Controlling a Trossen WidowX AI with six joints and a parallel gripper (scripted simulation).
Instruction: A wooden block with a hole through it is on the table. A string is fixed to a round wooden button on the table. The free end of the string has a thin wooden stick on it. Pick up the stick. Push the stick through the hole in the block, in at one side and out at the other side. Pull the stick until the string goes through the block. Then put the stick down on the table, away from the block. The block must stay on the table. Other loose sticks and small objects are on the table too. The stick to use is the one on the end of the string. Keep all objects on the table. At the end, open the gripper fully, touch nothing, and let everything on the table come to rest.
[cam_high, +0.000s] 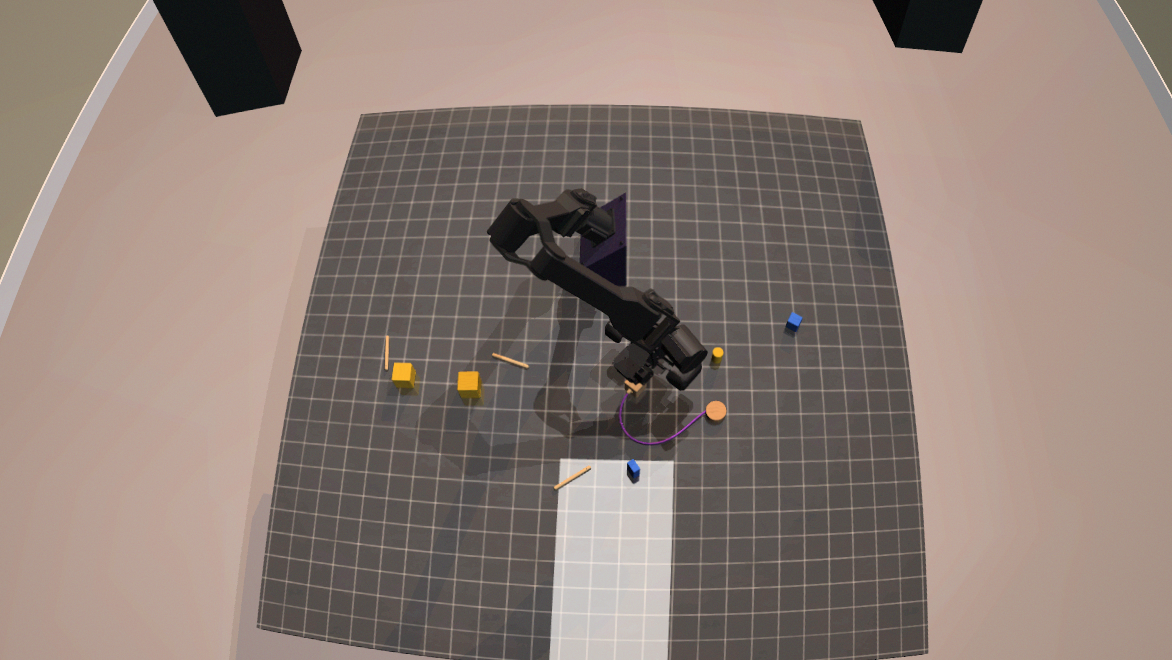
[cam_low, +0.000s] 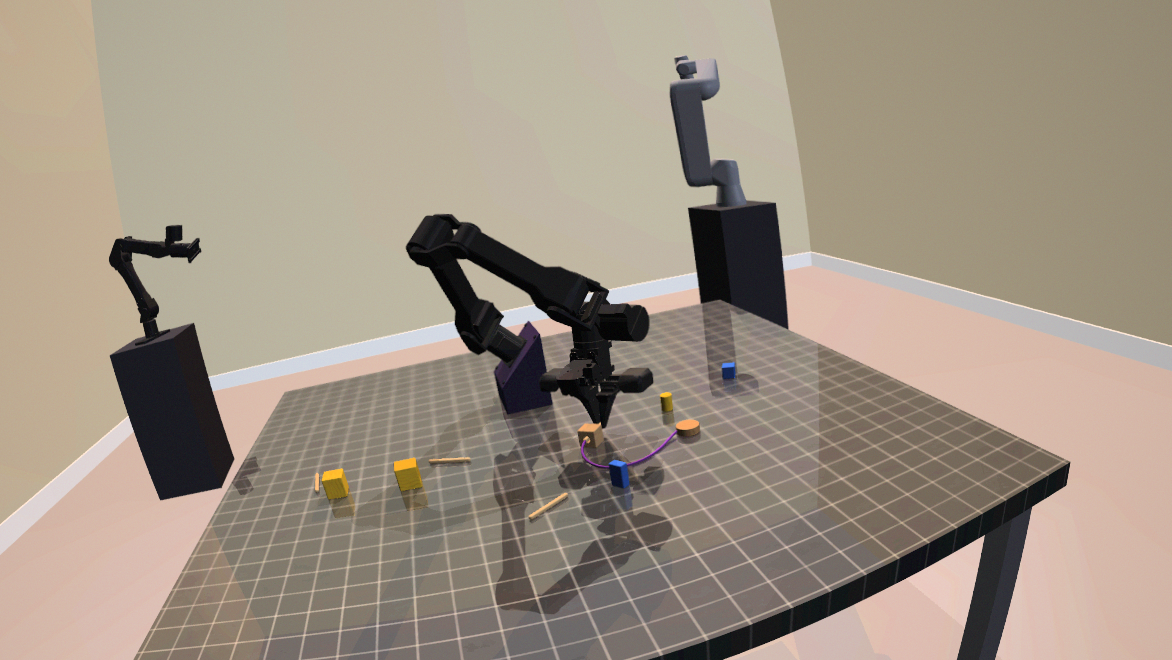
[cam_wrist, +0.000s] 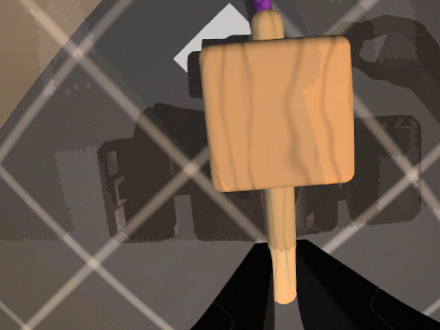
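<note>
Now: the wooden block 3 cm to the right of my gripper tip and 3 cm ahead of it. The rest, counted from my gripper tip: yellow cylinder: 13 cm to the left, 2 cm behind; then thin stick: 3 cm to the right, 3 cm ahead, 1 cm above; then round wooden button: 12 cm to the left, 9 cm ahead.
</note>
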